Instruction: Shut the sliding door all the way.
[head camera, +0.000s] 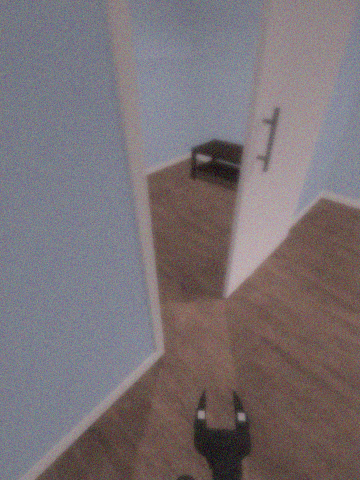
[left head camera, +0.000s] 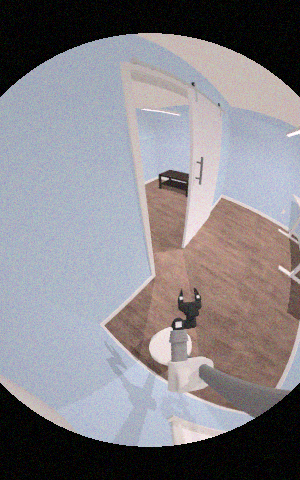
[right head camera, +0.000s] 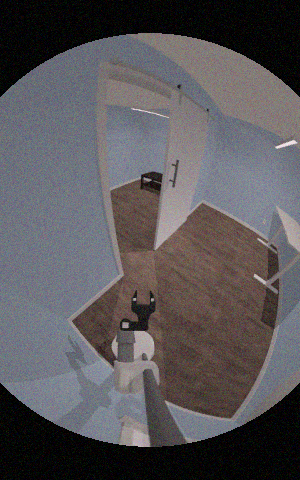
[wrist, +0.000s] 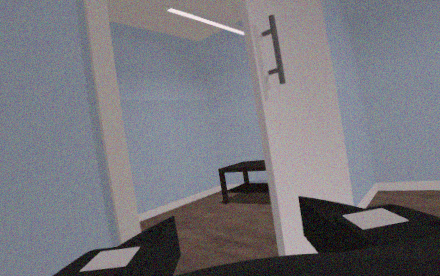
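Observation:
The white sliding door hangs at the right side of the doorway, and the opening to its left stands wide. Its dark bar handle is upright near the door's left edge. My gripper is open and empty. It is in front of the doorway, apart from the door and the handle. In the wrist view the right finger overlaps the door's lower part.
The doorway's left jamb ends the blue wall at left. A dark low table stands beyond the opening. A white desk is at the far right of the right head view.

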